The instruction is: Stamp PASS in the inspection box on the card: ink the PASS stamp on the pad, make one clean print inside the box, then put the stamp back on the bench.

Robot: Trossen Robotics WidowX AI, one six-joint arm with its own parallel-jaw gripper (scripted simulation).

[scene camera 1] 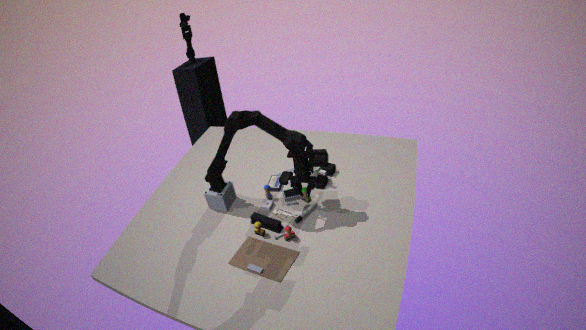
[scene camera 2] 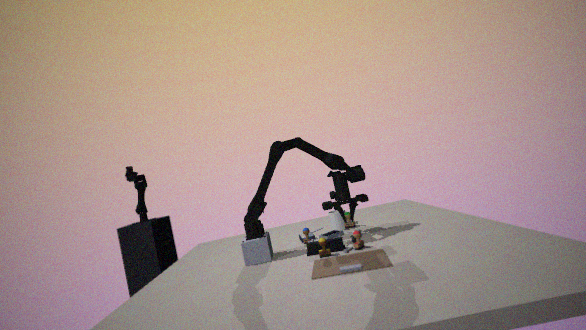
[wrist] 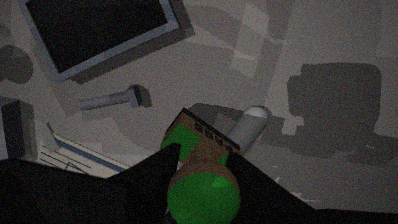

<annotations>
A brown card shows in scene camera 1 and in scene camera 2; in the wrist view it is out of frame. The same spot on the brown card: (scene camera 2: 373,259) is (scene camera 1: 278,265).
</annotations>
